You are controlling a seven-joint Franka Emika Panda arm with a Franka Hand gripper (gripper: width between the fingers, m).
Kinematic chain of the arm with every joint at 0, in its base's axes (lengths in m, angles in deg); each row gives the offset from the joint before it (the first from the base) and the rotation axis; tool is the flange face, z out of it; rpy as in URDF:
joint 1: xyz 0 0 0.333 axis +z
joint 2: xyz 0 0 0 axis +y
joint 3: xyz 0 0 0.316 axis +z
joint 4: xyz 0.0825 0 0 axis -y
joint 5: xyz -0.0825 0 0.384 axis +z
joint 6: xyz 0 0 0 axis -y
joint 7: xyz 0.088 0 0 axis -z
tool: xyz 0 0 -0.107 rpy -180 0 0
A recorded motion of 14 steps. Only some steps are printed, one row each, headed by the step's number.
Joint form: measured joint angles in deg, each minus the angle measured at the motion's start. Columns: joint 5, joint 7, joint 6, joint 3, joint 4, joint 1, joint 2.
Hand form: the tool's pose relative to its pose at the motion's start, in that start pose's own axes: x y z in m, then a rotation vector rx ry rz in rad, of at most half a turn. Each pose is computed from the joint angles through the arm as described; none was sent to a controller.
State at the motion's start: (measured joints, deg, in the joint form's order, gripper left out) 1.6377 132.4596 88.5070 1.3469 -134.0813 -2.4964 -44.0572
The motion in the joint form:
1: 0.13 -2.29 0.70 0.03 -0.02 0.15 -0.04
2: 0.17 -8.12 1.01 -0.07 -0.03 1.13 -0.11
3: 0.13 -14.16 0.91 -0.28 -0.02 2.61 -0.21
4: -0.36 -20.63 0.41 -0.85 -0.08 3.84 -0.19
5: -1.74 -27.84 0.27 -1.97 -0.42 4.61 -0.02
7: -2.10 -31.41 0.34 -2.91 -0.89 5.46 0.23
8: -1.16 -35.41 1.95 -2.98 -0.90 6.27 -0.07
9: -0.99 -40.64 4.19 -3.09 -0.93 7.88 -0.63
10: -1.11 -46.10 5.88 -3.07 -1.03 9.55 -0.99
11: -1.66 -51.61 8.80 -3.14 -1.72 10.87 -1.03
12: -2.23 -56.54 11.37 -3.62 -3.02 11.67 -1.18
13: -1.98 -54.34 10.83 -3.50 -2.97 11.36 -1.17
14: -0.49 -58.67 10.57 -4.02 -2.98 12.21 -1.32
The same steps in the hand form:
1: -0.0017 0.0001 -0.0011 0.0082 -0.0096 -0.0430
2: -0.0052 0.0032 -0.0018 0.0126 -0.0144 -0.1606
3: -0.0092 0.0083 -0.0022 0.0124 -0.0148 -0.2893
4: -0.0098 0.0101 -0.0009 0.0057 -0.0069 -0.4165
5: -0.0056 0.0053 0.0030 0.0015 0.0084 -0.5415
7: -0.0046 0.0026 0.0081 -0.0115 0.0096 -0.6070
8: -0.0098 0.0055 0.0042 0.0104 -0.0213 -0.6902
9: -0.0165 0.0105 -0.0021 0.0541 -0.0455 -0.8078
10: -0.0235 0.0164 -0.0059 0.0894 -0.0550 -0.9320
11: -0.0309 0.0179 -0.0053 0.1341 -0.0578 -1.0495
12: -0.0336 0.0160 0.0004 0.1634 -0.0572 -1.1433
13: -0.0326 0.0162 0.0010 0.1521 -0.0596 -1.1010
14: -0.0340 0.0195 0.0008 0.1423 -0.0867 -1.1824

